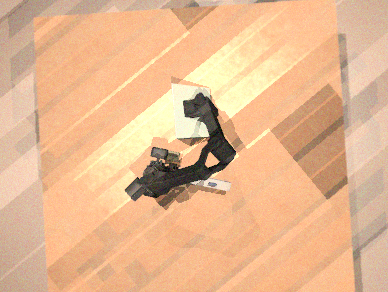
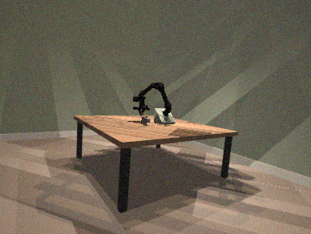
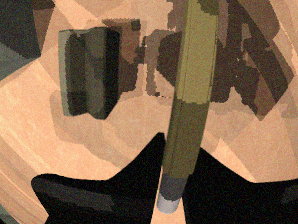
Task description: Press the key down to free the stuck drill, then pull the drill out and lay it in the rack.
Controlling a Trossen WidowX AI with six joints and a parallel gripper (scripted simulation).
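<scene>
The drill lies 40 mm to the left of my gripper tip, 30 mm above it and 10 mm ahead of it. The rest, counted from my gripper tip: small olive block: 50 mm to the left, 50 mm behind, 40 mm below; light grey block: 190 mm to the left, 70 mm ahead, 20 mm below.
</scene>
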